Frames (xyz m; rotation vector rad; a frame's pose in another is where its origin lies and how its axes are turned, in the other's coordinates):
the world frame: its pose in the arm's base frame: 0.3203 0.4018 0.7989 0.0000 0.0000 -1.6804
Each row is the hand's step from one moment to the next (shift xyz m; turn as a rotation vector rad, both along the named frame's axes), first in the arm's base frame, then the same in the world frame.
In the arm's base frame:
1: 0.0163 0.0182 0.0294 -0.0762 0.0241 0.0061
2: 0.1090 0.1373 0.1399 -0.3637 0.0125 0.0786
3: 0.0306 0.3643 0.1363 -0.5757 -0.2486 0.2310
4: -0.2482 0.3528 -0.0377 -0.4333 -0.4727 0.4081
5: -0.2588 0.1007 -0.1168 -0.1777 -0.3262 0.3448
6: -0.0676 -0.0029 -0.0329 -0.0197 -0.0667 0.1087
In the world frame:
1: -0.0199 0.0142 0.0294 -0.0156 -0.0784 0.0061
2: -0.1484 0.0933 0.1399 0.0274 -0.3629 0.0786
3: -0.3655 -0.0094 0.1363 0.3101 -0.5451 0.2310
4: -0.3235 -0.2853 -0.0377 0.5173 -0.3790 0.4081
5: -0.0718 -0.2683 -0.1168 0.3437 -0.1410 0.3448
6: 0.0103 -0.0669 -0.0329 0.0685 -0.0123 0.1087

